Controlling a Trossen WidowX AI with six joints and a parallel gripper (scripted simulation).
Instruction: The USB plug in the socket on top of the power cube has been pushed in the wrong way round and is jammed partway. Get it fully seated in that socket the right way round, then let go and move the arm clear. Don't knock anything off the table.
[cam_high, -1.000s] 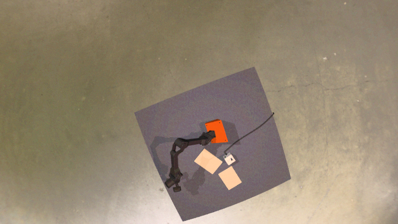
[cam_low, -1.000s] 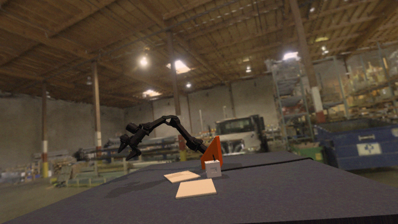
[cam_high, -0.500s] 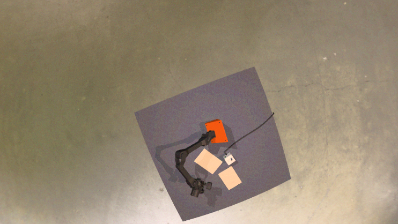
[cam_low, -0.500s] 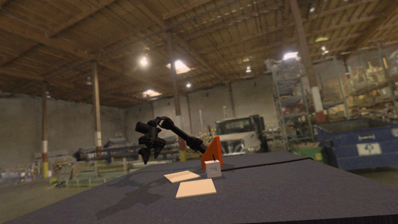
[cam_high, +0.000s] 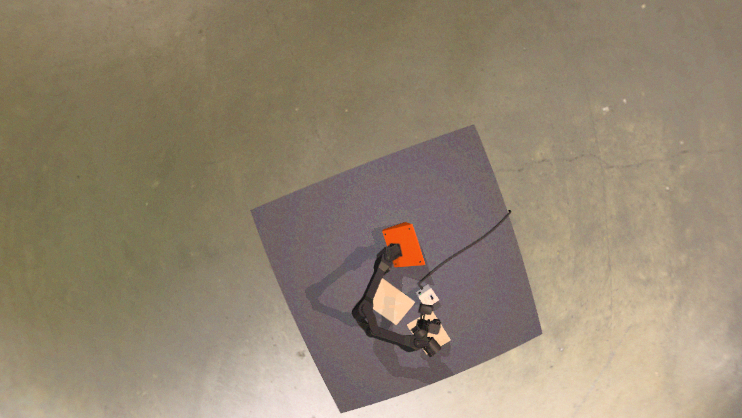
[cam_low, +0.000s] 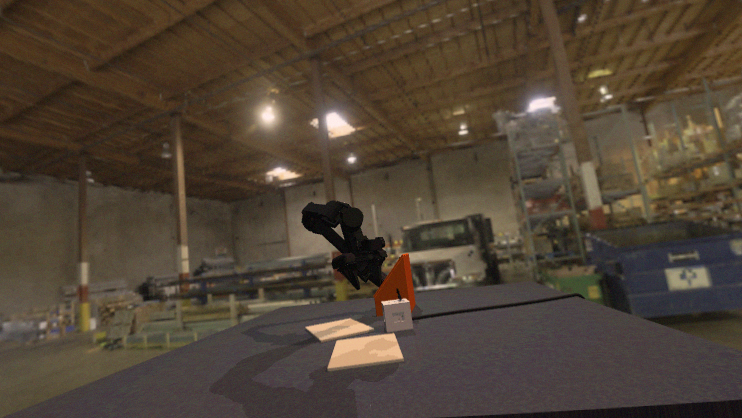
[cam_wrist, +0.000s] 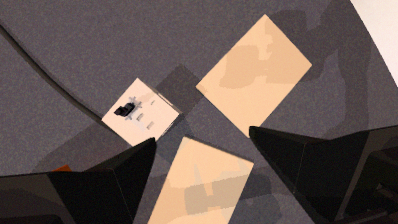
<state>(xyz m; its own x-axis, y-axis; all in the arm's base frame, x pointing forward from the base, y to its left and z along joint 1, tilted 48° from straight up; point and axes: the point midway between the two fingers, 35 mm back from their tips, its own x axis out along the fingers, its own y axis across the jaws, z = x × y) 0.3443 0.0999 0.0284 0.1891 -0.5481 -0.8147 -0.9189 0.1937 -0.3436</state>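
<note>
My gripper tip is 7 cm past the black USB plug, 7 cm to the right of it and 4 cm above it.
</note>
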